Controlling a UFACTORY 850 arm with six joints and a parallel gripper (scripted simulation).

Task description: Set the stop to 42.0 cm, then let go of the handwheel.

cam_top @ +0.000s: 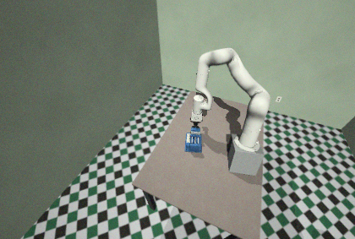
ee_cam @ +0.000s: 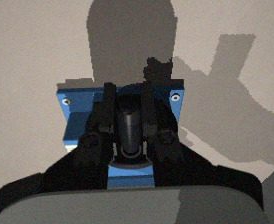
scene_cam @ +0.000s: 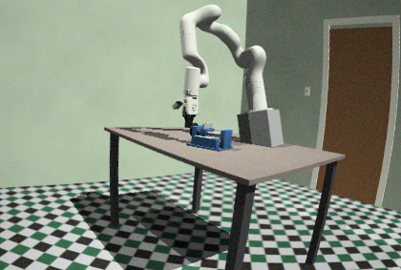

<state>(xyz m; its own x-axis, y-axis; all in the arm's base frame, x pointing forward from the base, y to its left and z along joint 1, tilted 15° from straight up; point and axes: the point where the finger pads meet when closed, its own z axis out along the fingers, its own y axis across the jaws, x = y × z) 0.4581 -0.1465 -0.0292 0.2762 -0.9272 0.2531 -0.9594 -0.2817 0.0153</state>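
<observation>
The stop block lies 12 cm to the left of my hand, 2 cm behind it and 1 cm below it.
</observation>
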